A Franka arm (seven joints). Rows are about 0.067 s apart.
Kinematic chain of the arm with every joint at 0, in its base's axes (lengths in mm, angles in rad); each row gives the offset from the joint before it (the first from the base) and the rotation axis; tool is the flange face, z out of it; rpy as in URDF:
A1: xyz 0 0 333 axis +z
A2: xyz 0 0 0 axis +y
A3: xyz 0 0 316 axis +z
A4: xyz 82.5 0 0 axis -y
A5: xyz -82.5 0 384 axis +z
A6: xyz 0 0 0 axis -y
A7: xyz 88 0 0 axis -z
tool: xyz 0 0 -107 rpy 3.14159 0 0
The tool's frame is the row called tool.
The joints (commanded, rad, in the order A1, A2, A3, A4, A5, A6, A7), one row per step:
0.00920 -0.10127 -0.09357 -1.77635 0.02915 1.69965 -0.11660
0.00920 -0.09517 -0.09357 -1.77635 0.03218 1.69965 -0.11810
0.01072 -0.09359 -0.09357 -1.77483 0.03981 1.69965 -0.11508
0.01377 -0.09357 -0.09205 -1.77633 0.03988 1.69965 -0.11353
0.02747 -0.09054 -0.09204 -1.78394 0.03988 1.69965 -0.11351
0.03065 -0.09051 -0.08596 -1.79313 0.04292 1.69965 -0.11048
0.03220 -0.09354 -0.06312 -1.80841 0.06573 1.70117 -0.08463
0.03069 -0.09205 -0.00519 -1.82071 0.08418 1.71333 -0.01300
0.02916 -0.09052 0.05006 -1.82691 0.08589 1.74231 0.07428
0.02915 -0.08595 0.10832 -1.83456 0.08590 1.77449 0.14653
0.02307 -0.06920 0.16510 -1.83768 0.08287 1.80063 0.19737
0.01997 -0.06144 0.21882 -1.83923 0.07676 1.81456 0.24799
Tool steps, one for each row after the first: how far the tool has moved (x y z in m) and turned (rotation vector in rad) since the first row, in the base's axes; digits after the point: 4 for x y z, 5 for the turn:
0.0016 0.0003 -0.0032 0.00291 0.00579 0.00117
0.0022 0.0018 -0.0033 0.01040 0.00536 -0.00116
0.0023 0.0043 -0.0040 0.01047 0.00695 0.00185
0.0031 0.0117 -0.0093 0.01091 0.01765 0.01555
0.0027 0.0171 -0.0137 0.01395 0.02681 0.02143
0.0015 0.0327 -0.0190 0.03512 0.03784 0.01699
0.0018 0.0655 -0.0245 0.04722 0.04441 -0.00182
0.0028 0.0952 -0.0258 0.04469 0.02948 -0.03771
0.0026 0.1273 -0.0293 0.04267 0.01484 -0.05397
0.0040 0.1552 -0.0378 0.03915 0.01200 -0.05546
0.0008 0.1826 -0.0419 0.03306 0.00974 -0.05513

